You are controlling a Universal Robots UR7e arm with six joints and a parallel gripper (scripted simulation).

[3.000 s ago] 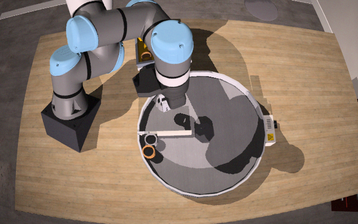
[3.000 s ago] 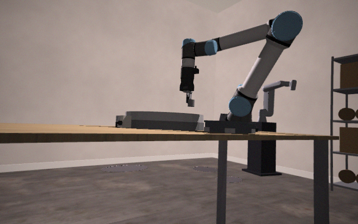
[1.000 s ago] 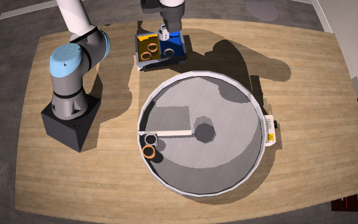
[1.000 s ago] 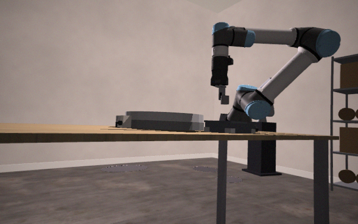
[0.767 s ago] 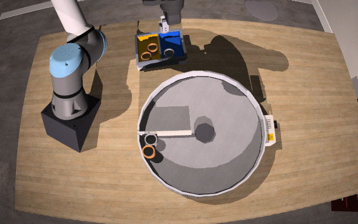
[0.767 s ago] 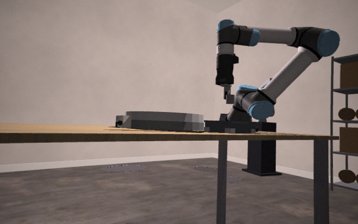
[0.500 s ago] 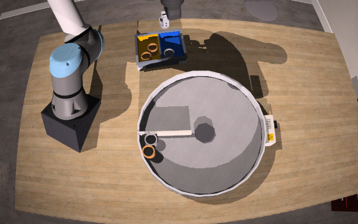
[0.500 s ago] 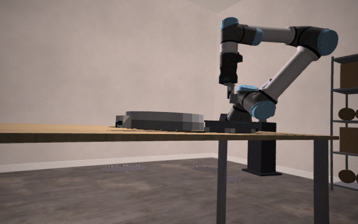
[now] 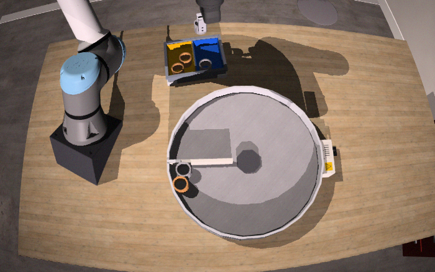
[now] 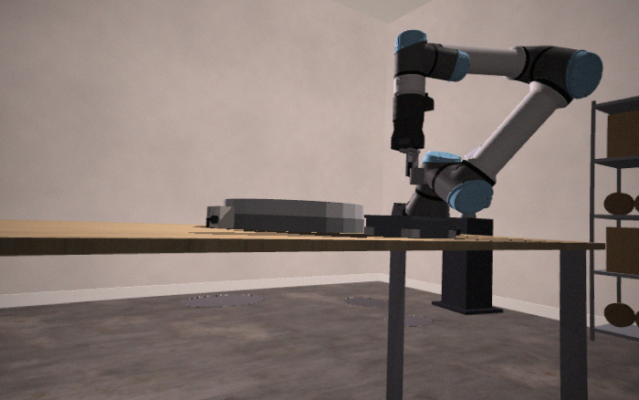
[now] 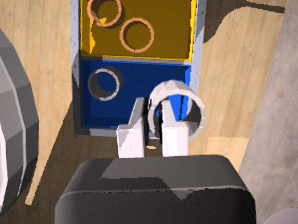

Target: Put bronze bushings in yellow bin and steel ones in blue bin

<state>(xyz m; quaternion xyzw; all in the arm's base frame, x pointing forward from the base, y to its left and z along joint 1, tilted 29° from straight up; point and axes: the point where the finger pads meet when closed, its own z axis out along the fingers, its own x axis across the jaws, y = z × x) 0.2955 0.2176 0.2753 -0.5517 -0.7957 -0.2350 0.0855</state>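
Now: hand 20 mm past the bin, 30 mm to the left of it and 140 mm above it. Round my hand: turntable (180 mm ahead, 350 mm to the right, 110 mm below).
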